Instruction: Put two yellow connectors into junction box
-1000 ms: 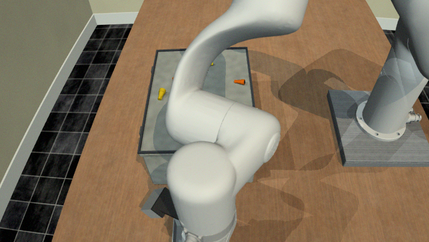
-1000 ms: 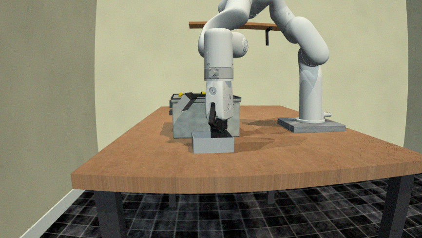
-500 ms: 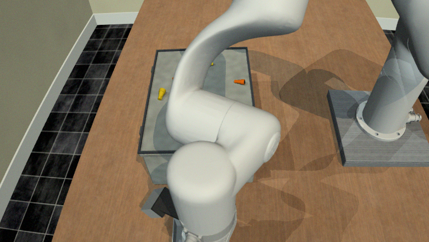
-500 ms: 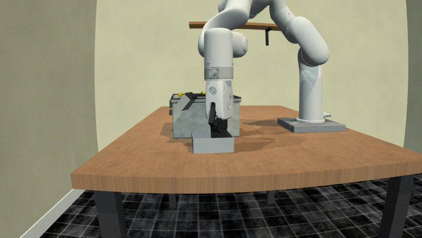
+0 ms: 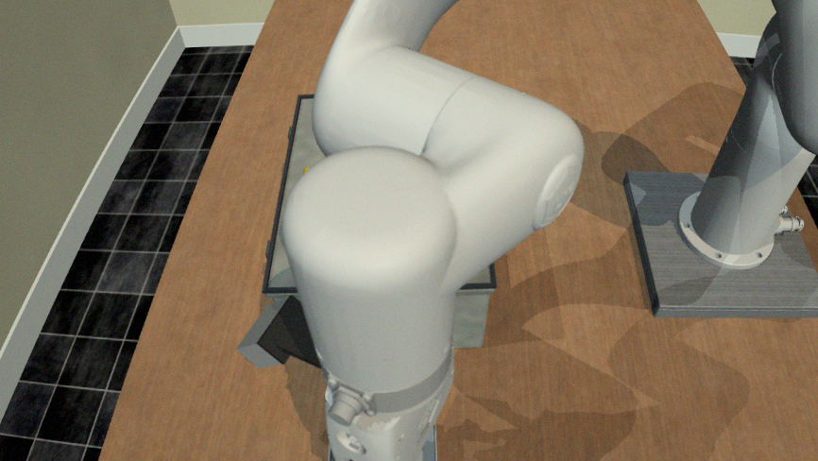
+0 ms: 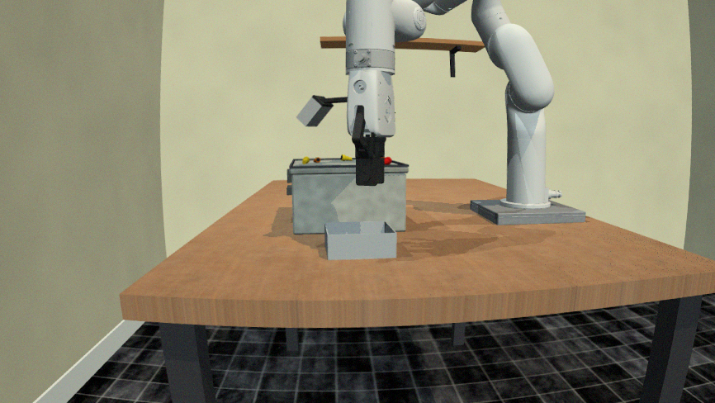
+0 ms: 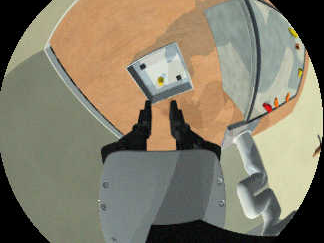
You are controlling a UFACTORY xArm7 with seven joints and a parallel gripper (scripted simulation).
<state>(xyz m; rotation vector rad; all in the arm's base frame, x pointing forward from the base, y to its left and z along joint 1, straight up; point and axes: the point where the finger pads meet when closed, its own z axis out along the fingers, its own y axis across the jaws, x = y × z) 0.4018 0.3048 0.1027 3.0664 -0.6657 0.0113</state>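
Right now my hand is 3 cm short of the grey tool case, 30 cm to the left of it and 4 cm above it. The rest, counted from my hand: red connector (5 cm behind, 20 cm to the right).
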